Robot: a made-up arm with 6 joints.
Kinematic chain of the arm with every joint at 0, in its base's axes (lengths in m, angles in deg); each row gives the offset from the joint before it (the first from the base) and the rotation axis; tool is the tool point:
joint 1: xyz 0 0 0.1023 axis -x
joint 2: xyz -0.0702 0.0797 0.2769 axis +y
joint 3: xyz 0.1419 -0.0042 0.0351 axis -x
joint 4: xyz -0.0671 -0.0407 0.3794 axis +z
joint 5: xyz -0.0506 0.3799 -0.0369 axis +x
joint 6: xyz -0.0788 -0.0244 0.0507 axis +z
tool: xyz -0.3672 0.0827 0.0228
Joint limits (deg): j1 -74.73..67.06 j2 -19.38..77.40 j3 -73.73..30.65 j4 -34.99..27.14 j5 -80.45..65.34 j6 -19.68..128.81
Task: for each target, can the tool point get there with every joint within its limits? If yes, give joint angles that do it. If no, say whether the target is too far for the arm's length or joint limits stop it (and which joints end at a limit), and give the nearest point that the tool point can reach.
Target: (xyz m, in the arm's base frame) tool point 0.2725 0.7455 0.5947
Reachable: yes | joints 35.39 54.22 -21.70 -24.96 -12.81 24.38
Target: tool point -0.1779 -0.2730 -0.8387
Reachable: no: joint limits stop it (at a limit: joint 1, joint 2, joint 3, joint 4) | nearest point -0.2985 -0.4526 -0.3098 | short by 0.571 m
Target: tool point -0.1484 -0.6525 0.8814
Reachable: yes | joints -33.63 13.69 -28.67 4.64 -51.87 74.42
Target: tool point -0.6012 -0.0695 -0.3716
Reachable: no: joint limits stop it (at a limit: joint 1, joint 2, joint 3, joint 4) | nearest point -0.5004 -0.2912 -0.1850 | short by 0.307 m
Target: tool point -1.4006 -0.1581 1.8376
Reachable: no: too far | nearest point -0.6322 -0.0844 1.0284 | short by 1.118 m
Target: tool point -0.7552 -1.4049 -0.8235
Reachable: no: too far | nearest point -0.4223 -0.8466 -0.2378 | short by 0.875 m
